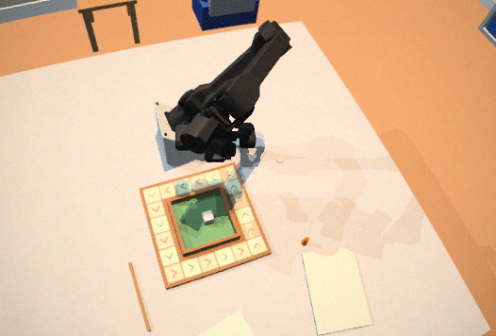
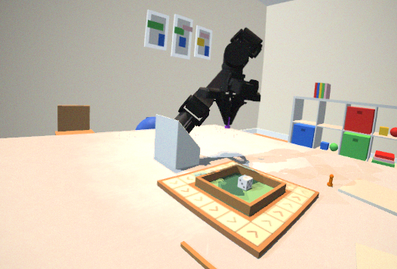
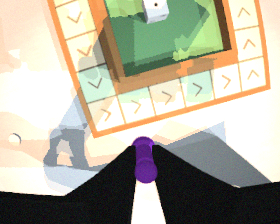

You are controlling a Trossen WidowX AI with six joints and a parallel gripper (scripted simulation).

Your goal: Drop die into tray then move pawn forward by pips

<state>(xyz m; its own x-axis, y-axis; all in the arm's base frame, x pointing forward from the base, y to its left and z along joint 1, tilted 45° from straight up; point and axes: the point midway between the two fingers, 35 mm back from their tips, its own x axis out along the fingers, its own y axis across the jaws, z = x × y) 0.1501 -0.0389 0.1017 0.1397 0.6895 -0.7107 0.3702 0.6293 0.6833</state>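
The white die lies 110 mm ahead of my gripper tip, 70 mm to the right of it and 120 mm below it. Round my gripper tip: green dice tray (110 mm ahead, 80 mm to the right, 140 mm below); white disc (30 mm ahead, 220 mm to the left, 140 mm below); purple pawn (10 mm above).
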